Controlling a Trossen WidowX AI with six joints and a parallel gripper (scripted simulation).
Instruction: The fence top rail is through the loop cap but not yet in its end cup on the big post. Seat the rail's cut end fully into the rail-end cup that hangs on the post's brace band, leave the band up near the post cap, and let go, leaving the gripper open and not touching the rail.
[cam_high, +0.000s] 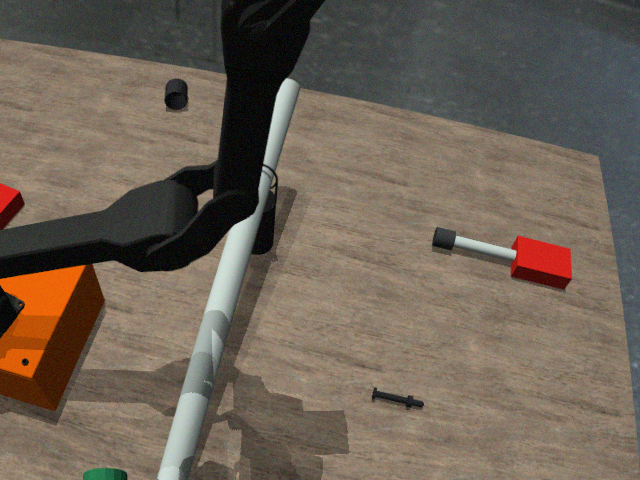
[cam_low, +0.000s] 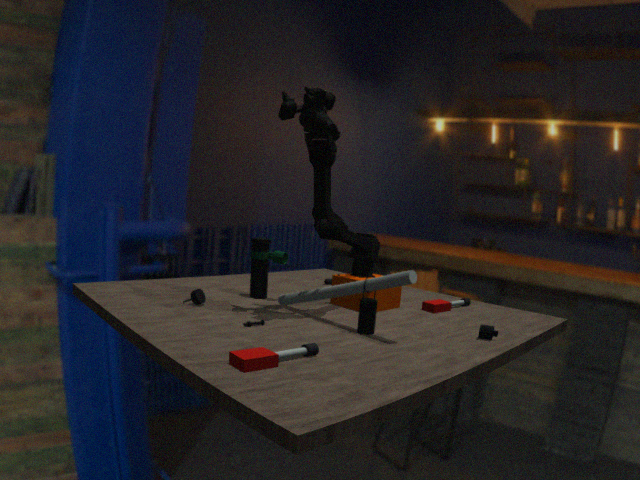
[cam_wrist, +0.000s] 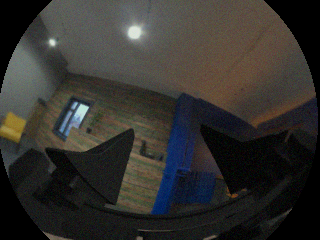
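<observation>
The green rail-end cup lies 6 cm behind my gripper tip, 14 cm to the right of it and 55 cm below it. Also, from my gripper tip: black bolt 15 cm ahead, 15 cm to the left, 69 cm below.
</observation>
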